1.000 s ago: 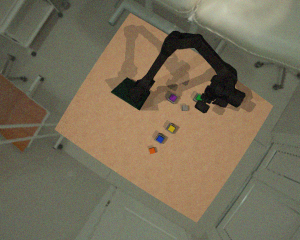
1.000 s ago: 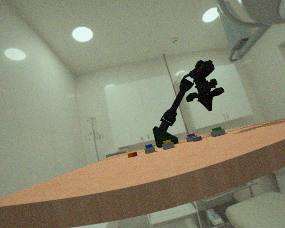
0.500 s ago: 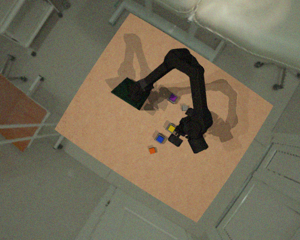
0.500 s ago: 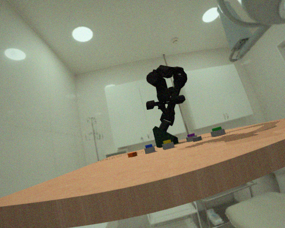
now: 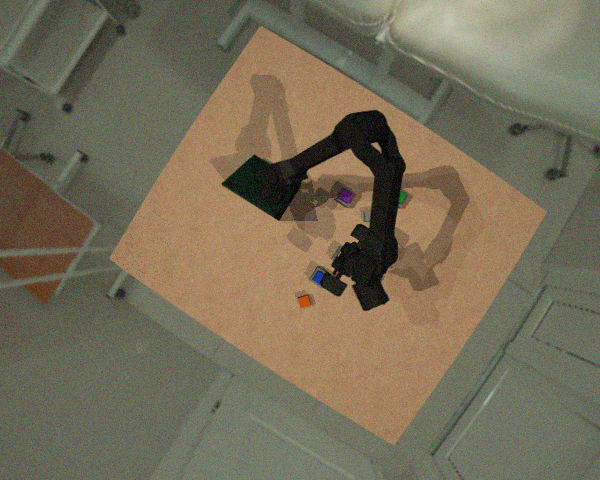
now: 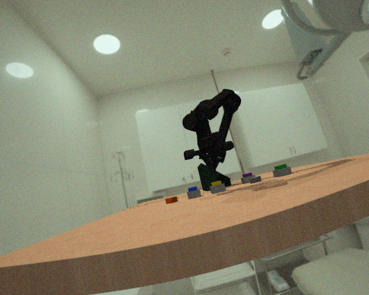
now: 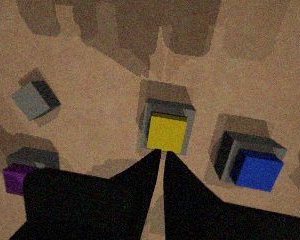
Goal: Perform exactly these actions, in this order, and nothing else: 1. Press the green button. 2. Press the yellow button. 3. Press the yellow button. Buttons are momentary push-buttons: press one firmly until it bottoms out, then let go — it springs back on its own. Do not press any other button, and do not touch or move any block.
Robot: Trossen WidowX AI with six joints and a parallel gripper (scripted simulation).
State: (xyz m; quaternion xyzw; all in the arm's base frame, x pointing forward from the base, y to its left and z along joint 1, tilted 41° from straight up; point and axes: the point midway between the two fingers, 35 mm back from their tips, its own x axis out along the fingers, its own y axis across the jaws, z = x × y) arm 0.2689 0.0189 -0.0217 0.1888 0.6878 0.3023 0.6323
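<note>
The yellow button is 40 mm below my gripper tip. From my gripper tip the other things lie so: blue button: 90 mm to the right, 40 mm below, 10 mm behind; grey block: 150 mm to the left, 60 mm below, 10 mm behind; purple button: 140 mm to the left, 110 mm behind, 40 mm below.
</note>
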